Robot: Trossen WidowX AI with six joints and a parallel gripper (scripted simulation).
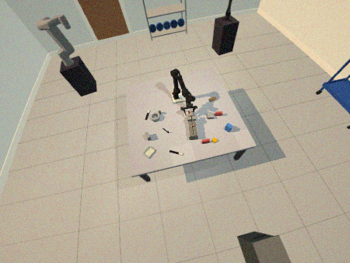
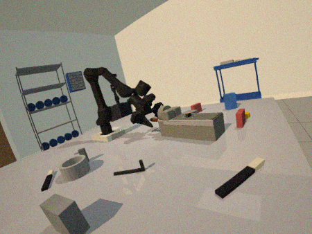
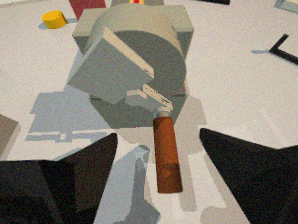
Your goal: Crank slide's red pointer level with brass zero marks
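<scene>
Now: the brown crank handle 2 cm behind my gripper tip and 2 cm above it. Round my gripper tip: yellow disc: 37 cm ahead, 13 cm to the left, 4 cm below; then red pointer: 16 cm ahead, 4 cm above, 3 cm to the right; then black l-shaped piece: 30 cm to the right, 8 cm ahead, 3 cm below.
</scene>
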